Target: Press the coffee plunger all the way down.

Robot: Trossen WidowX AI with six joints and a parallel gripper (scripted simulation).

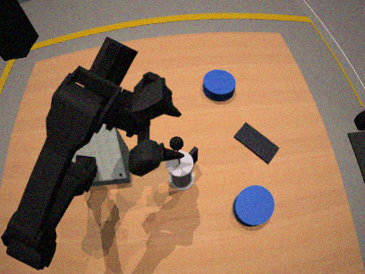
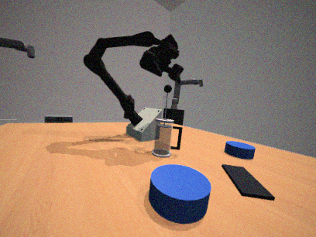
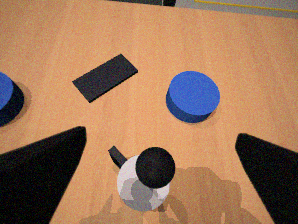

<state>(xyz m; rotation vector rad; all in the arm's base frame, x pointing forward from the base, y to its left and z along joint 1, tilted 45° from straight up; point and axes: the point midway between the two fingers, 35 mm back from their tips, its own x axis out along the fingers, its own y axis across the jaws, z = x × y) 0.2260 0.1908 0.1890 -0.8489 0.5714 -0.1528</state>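
Right now the coffee press is 16 cm below my gripper tip and 1 cm to the left of it. Round my gripper tip: flat black slab (28 cm below, 23 cm ahead, 12 cm to the left).
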